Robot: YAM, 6 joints.
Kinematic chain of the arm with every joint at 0, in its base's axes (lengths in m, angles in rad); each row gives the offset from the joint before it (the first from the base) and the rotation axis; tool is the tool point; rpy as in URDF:
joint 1: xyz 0 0 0.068 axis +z
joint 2: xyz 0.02 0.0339 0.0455 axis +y
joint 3: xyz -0.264 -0.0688 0 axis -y
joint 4: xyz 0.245 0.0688 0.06 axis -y
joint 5: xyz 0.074 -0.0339 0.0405 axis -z
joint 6: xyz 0.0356 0 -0.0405 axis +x
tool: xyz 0 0 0 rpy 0 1.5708 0
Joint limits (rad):
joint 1: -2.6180..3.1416
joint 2: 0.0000..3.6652
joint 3: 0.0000..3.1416
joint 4: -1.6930..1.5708
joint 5: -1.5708..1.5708
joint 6: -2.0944..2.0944
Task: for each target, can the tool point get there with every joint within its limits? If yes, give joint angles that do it. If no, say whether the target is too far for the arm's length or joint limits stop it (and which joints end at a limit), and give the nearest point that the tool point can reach.
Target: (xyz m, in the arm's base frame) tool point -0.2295 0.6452 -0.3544
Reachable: no: too far | nearest point -0.1794 0.5044 -0.2393 | short by 0.189 m
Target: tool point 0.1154 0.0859 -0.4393
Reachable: no: joint limits stop it (at a limit: joint 2) | nearest point 0.1293 0.0963 -0.3696 | short by 0.072 m
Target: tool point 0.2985 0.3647 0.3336
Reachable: yes | joints 0.8293 2.0775 2.0445 -0.6591 -0.8238 0.9237
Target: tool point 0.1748 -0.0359 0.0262
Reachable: yes | joints -0.3059 1.9478 0.5202 -0.4751 -0.5417 1.5744
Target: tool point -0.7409 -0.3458 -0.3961
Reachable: no: too far | nearest point -0.4790 -0.2685 -0.2189 | short by 0.326 m
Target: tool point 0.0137 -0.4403 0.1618
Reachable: yes | joints -1.5068 2.0242 1.2031 0.3262 0.4201 -0.8710
